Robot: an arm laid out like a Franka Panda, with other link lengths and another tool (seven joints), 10 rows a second.
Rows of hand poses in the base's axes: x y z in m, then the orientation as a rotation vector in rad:
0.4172, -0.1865, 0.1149, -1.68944, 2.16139, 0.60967
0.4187, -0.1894, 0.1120, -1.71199, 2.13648, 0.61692
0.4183, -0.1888, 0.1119, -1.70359, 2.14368, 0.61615
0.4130, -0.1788, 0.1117, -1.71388, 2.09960, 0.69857
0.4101, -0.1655, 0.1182, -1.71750, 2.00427, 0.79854
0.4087, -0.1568, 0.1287, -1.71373, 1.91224, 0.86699
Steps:
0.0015, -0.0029, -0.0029, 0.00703, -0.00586, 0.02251
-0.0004, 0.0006, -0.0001, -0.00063, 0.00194, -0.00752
-0.0053, 0.0100, -0.0002, 0.05338, 0.02276, 0.03221
-0.0029, 0.0133, 0.0065, 0.09108, 0.00356, 0.04597
-0.0014, 0.0087, 0.0105, 0.08008, -0.01145, 0.03620

